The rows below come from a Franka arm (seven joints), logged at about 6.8 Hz.
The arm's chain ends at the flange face. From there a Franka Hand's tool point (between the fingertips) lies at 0.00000 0.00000 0.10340 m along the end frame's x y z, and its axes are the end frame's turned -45 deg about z.
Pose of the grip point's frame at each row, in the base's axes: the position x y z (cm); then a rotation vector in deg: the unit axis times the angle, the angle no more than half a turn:
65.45, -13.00, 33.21, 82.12, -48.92, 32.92
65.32, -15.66, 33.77, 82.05, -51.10, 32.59
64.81, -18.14, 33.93, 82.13, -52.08, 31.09
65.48, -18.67, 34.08, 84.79, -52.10, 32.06
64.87, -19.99, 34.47, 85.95, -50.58, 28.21
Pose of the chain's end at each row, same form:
67.10, -2.82, 33.89, 60.72, -81.42, 66.15
67.18, -5.53, 34.65, 59.74, -83.49, 65.54
66.90, -8.06, 34.94, 59.30, -84.32, 63.92
67.25, -8.58, 35.46, 61.96, -85.50, 64.27
66.89, -9.96, 35.96, 63.41, -84.08, 60.45

